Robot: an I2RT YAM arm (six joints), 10 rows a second.
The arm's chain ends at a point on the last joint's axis. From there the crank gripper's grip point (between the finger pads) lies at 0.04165 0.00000 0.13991 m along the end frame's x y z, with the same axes.
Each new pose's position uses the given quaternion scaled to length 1; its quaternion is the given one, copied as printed.
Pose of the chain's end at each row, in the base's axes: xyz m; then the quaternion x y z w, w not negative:
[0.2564 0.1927 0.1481 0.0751 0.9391 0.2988 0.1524]
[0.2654 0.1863 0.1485 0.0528 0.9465 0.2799 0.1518]
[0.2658 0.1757 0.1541 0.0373 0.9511 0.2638 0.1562]
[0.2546 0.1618 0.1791 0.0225 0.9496 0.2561 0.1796]
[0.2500 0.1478 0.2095 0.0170 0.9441 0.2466 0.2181]
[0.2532 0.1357 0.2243 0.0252 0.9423 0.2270 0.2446]
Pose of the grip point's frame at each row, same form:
[0.2635 0.2777 0.0296 0.0751 0.9391 0.2988 0.1524]
[0.2702 0.2659 0.0262 0.0528 0.9465 0.2799 0.1518]
[0.2706 0.2507 0.0289 0.0373 0.9511 0.2638 0.1562]
[0.2650 0.2343 0.0528 0.0225 0.9496 0.2561 0.1796]
[0.2711 0.2177 0.0831 0.0170 0.9441 0.2466 0.2181]
[0.2827 0.2004 0.0968 0.0252 0.9423 0.2270 0.2446]

